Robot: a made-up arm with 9 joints.
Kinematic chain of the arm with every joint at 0, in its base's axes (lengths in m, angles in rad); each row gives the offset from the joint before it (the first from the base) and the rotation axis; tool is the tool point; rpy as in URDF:
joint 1: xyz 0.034 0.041 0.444 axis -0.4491 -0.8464 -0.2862
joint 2: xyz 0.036 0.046 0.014 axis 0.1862 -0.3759 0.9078
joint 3: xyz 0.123 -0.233 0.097 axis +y
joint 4: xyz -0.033 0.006 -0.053 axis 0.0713 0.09 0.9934
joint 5: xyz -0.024 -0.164 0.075 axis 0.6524 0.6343 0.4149
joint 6: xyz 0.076 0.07 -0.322 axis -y
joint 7: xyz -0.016 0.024 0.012 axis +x
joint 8: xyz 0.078 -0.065 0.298 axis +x
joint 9: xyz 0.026 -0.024 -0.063 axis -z
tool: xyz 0 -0.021 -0.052 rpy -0.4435 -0.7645 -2.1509
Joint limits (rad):
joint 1: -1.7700..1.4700
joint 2: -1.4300..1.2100
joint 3: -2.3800..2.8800
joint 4: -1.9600..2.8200
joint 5: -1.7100..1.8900
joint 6: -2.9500..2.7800
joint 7: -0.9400..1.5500
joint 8: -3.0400..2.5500
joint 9: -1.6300..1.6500
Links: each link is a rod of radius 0.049 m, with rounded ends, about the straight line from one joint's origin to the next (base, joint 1, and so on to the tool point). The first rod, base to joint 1, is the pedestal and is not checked.
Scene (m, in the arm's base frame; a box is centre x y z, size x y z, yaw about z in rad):
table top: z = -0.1
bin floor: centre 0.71 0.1 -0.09 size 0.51 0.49 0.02 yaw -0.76
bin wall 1: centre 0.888 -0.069 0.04 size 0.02 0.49 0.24 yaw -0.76
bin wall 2: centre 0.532 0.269 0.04 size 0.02 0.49 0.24 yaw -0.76
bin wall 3: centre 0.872 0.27 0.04 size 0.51 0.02 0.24 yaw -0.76
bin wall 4: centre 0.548 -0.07 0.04 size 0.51 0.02 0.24 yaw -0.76
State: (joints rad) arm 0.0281 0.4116 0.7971 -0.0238 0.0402 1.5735 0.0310 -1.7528 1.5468
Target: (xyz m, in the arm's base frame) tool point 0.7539 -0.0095 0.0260
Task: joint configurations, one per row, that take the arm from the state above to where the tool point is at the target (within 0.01 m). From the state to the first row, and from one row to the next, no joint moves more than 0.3 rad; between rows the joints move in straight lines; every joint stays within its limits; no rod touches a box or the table.
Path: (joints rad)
1: 0.0749 0.6777 0.5414 0.1898 -0.1864 1.6903 0.0266 -1.7353 1.5503
2: 0.1217 0.9439 0.2856 0.4034 -0.4131 1.8070 0.0221 -1.7178 1.5539
3: 0.1685 1.2100 0.0299 0.6170 -0.6397 1.9238 0.0177 -1.7003 1.5574
4: -0.0268 1.1413 0.1106 0.4874 -0.6700 2.1881 0.1049 -1.8051 1.5337
5: -0.2221 1.0725 0.1912 0.3578 -0.7002 2.4525 0.1921 -1.9099 1.5099

